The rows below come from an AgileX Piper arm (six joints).
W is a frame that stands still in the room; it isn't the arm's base.
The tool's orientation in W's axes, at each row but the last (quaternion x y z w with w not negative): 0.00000 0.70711 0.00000 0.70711; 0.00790 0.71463 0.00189 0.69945; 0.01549 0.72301 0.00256 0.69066; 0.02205 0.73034 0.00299 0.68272; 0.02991 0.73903 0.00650 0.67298; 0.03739 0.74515 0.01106 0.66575; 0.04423 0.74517 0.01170 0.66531
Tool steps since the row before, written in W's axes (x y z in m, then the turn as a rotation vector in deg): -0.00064 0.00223 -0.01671 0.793 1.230 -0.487; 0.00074 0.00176 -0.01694 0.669 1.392 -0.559; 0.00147 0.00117 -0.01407 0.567 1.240 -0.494; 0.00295 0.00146 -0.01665 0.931 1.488 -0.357; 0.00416 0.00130 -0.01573 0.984 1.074 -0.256; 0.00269 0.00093 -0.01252 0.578 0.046 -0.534; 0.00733 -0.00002 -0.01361 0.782 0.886 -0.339
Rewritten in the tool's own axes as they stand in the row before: 0.01671 0.00223 -0.00064 0.487 1.230 0.793; 0.01694 0.00153 0.00109 0.564 1.390 0.669; 0.01401 0.00084 0.00209 0.500 1.238 0.567; 0.01646 0.00097 0.00403 0.348 1.500 0.914; 0.01532 0.00066 0.00558 0.220 1.094 0.970; 0.01218 0.00021 0.00406 0.469 0.034 0.633; 0.01267 -0.00069 0.00883 0.321 0.896 0.778
